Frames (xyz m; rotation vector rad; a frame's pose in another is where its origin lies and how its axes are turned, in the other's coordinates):
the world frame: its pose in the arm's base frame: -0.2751 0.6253 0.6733 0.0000 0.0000 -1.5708
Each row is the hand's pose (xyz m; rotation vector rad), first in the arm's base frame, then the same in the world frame.
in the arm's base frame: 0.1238 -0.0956 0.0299 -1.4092 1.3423 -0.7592
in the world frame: 0.7209 0.3989 -0.6434 -1.8844 -0.0458 0.3112
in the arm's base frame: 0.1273 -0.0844 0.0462 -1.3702 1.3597 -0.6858
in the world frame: 0.7097 0.4024 -0.6271 -1.8898 -0.0073 0.3879
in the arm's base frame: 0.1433 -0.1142 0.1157 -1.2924 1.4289 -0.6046
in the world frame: 0.7395 0.4184 -0.5576 -1.9052 0.0956 0.4653
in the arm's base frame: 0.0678 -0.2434 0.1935 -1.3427 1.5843 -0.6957
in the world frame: 0.8687 0.3429 -0.4798 -2.0111 0.1660 0.2972
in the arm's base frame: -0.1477 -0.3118 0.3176 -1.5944 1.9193 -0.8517
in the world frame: 0.9371 0.1274 -0.3557 -2.3106 0.2137 -0.1127
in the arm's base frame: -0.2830 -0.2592 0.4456 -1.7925 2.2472 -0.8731
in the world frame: 0.8845 -0.0079 -0.2277 -2.5780 0.2902 -0.4253
